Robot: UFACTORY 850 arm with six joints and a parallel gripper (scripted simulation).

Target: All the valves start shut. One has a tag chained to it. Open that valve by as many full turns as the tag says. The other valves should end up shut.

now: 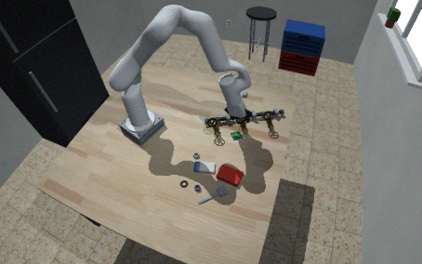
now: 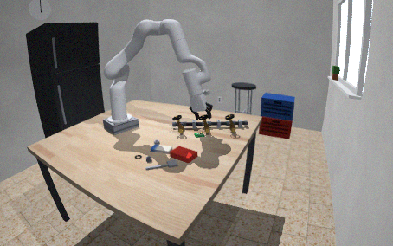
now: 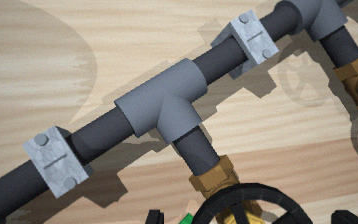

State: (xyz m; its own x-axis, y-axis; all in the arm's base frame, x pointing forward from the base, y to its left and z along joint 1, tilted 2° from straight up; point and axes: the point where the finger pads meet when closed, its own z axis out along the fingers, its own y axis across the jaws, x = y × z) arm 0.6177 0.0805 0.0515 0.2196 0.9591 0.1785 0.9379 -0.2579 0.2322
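The green tag is 10 cm below my hand, 5 cm to the right of it and 3 cm behind it. From my hand the other things lie so: grey scraper 44 cm to the right, 10 cm below, 6 cm behind; red box 33 cm to the right, 9 cm below, 1 cm behind; white block 30 cm to the right, 15 cm behind, 10 cm below.
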